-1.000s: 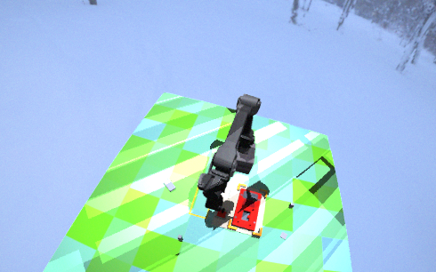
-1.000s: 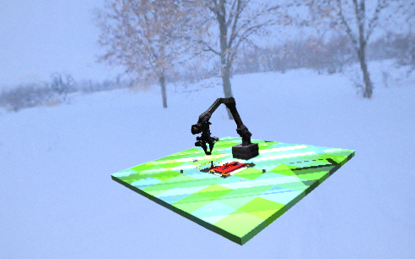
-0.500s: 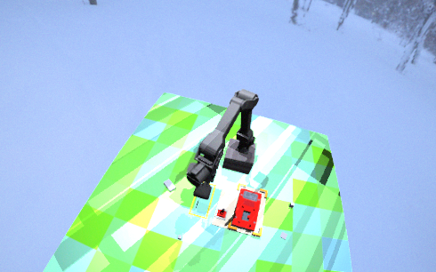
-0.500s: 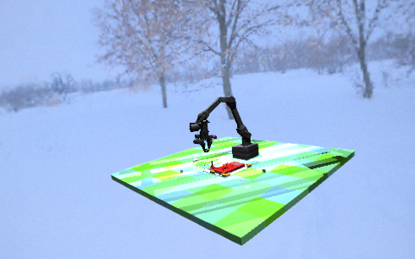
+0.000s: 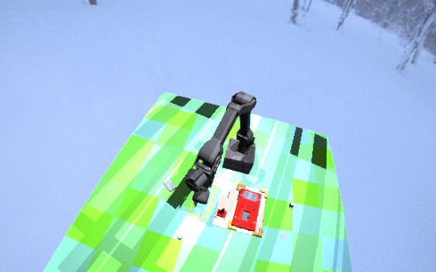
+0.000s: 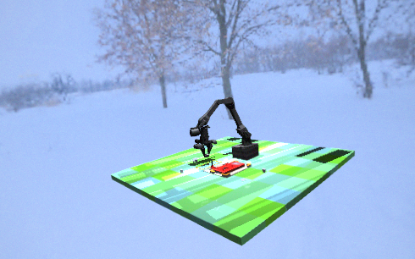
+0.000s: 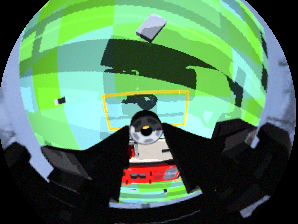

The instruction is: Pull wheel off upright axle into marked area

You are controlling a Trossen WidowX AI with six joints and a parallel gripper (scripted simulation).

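My gripper tip is 110 mm to the right of the dark axle stand, 40 mm above it and 30 mm short of it. Round my gripper tip: small grey block (170 mm to the right, 70 mm below, 10 mm ahead); then wheel (right at my gripper tip).
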